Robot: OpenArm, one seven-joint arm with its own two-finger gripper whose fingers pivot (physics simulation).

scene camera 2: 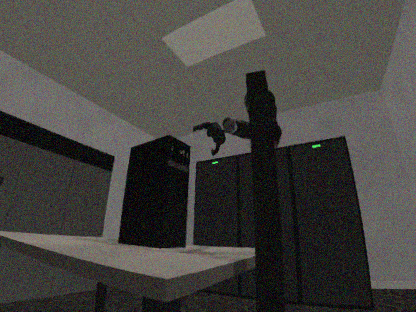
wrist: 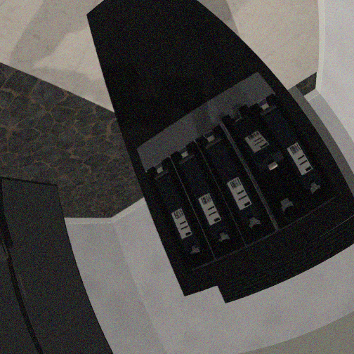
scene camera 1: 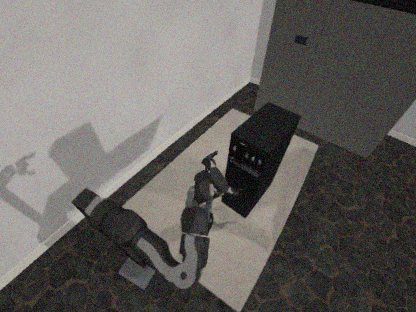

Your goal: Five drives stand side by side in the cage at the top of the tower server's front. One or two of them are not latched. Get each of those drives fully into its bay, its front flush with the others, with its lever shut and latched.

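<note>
The black tower server (scene camera 1: 265,130) (scene camera 2: 152,195) (wrist: 165,60) stands upright. The wrist view shows five drives side by side in its cage. Four of them, the first (wrist: 181,222), second (wrist: 210,208), third (wrist: 240,192) and fifth (wrist: 300,157) from the left, have labels in line and levers that look shut. The fourth drive (wrist: 256,142) looks different: its label sits higher in the view and is foreshortened, with a bright piece below it; its lever seems tipped out. Whether its body stands proud is hard to tell. My gripper (scene camera 1: 222,173) (scene camera 2: 204,141) is open and empty, apart from the server's front; its fingers do not show in the wrist view.
The server stands on a pale table top (scene camera 1: 165,200) (scene camera 2: 125,257). A light wall (scene camera 1: 125,60) runs along one side. A grey cabinet (scene camera 1: 340,75) stands behind the server. Dark rack cabinets (scene camera 2: 325,215) (wrist: 40,250) with green lights stand to another side. A grey strip (wrist: 205,117) borders the cage.
</note>
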